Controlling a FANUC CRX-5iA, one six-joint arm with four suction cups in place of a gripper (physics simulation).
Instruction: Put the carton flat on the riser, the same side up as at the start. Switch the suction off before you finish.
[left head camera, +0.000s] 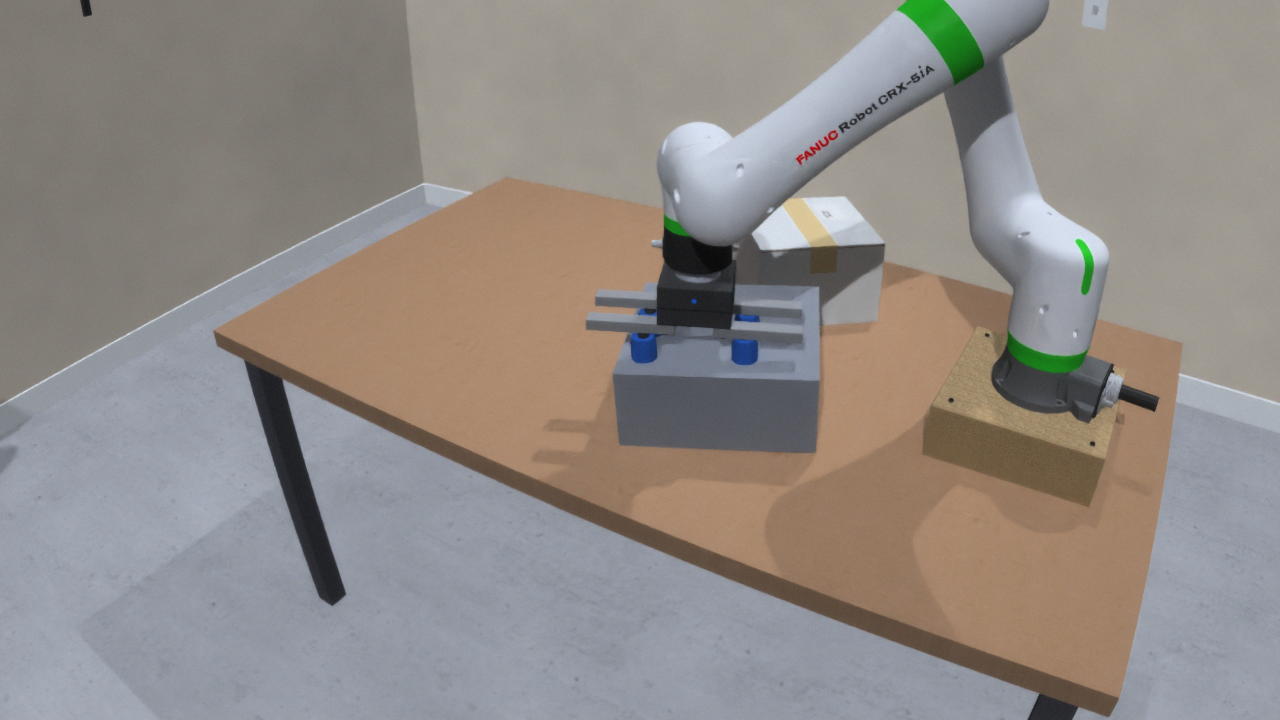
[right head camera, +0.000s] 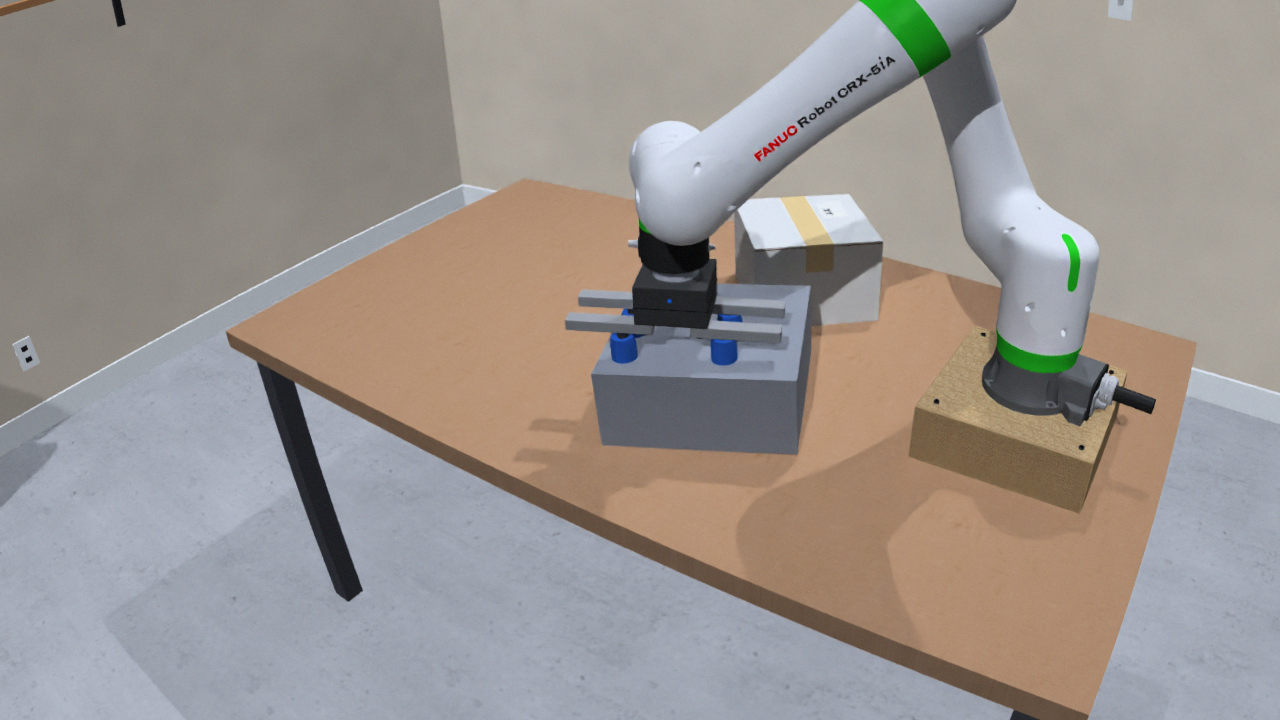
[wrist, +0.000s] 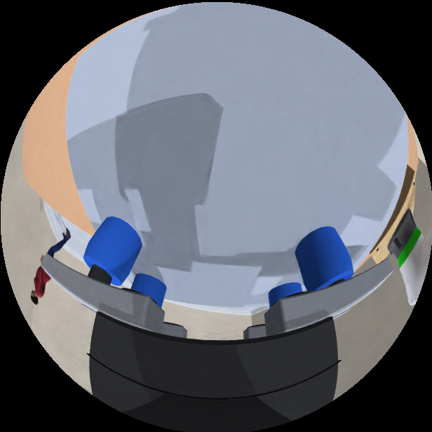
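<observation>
The white carton (left head camera: 854, 282) (right head camera: 854, 282) with a tan tape strip stands upright on the table behind the grey block; it does not show in the wrist view. The grey block (left head camera: 716, 411) (right head camera: 698, 411) (wrist: 280, 150), which looks like the riser, rests on the table with no carton on it. My suction gripper (left head camera: 694, 338) (right head camera: 674, 338) (wrist: 218, 272) is low over the grey block's top, away from the carton. Its blue cups appear to touch that top, towards its left part. The frames do not show whether the suction is on.
The wooden table (left head camera: 402, 313) (right head camera: 402, 313) (wrist: 47, 150) carries everything. The arm's tan base block (left head camera: 1015, 470) (right head camera: 993, 470) stands at the right. My forearm passes above and in front of the carton's left part. A small figure in red (wrist: 42, 280) shows in the wrist view.
</observation>
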